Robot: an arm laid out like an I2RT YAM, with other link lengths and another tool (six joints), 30 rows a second.
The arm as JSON. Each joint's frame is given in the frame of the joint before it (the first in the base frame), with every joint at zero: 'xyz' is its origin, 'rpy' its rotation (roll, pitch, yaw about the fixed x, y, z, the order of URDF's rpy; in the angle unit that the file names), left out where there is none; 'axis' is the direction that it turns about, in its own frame. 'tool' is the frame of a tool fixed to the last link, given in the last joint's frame.
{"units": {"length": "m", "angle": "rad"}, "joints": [
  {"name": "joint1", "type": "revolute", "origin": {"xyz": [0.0, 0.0, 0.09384]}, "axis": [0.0, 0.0, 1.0]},
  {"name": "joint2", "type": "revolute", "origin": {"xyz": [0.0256, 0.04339, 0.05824]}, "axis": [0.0, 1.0, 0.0]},
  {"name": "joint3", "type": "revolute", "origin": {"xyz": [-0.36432, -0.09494, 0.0]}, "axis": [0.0, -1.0, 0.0]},
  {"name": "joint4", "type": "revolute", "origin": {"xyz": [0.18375, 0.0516, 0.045]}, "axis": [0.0, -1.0, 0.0]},
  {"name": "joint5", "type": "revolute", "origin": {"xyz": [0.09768, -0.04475, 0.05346]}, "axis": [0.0, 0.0, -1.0]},
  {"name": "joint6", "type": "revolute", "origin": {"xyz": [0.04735, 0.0, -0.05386]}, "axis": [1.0, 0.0, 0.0]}
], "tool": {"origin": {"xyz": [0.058, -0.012, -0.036], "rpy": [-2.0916, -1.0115, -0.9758]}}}
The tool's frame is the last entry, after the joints.
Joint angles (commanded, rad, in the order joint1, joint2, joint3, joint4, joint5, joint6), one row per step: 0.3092 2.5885 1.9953 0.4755 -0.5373 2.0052; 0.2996 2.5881 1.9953 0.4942 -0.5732 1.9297; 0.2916 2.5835 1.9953 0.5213 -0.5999 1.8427; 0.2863 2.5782 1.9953 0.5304 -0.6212 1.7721; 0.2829 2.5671 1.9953 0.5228 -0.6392 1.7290; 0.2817 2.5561 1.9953 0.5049 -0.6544 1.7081; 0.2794 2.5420 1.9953 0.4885 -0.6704 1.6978; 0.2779 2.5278 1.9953 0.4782 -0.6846 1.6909; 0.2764 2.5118 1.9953 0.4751 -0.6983 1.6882; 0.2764 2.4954 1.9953 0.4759 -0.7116 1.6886; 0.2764 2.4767 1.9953 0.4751 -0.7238 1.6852; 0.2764 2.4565 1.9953 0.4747 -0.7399 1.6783; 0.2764 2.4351 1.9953 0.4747 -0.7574 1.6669; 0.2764 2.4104 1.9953 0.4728 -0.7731 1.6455
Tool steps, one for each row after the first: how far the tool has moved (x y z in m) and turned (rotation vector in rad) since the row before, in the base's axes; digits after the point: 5 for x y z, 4 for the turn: -0.00160 -0.00453 0.00089 -0.0395 -0.0741 0.0330; -0.00126 -0.00420 0.00434 -0.0437 -0.0968 0.0246; -0.00145 -0.00292 0.00235 -0.0385 -0.0687 0.0194; -0.00239 -0.00209 0.00441 -0.0244 -0.0372 0.0163; -0.00284 -0.00080 0.00352 -0.0136 -0.0099 0.0149; -0.00314 -0.00156 0.00614 -0.0058 -0.0059 0.0141; -0.00316 -0.00111 0.00724 -0.0021 -0.0092 0.0130; -0.00338 -0.00118 0.00960 0.0026 -0.0145 0.0123; -0.00386 -0.00032 0.01049 0.0053 -0.0161 0.0133; -0.00428 -0.00054 0.01145 0.0032 -0.0200 0.0122; -0.00514 -0.00060 0.01220 0.0017 -0.0249 0.0161; -0.00571 -0.00075 0.01269 -0.0005 -0.0304 0.0173; -0.00633 -0.00112 0.01389 -0.0053 -0.0406 0.0150
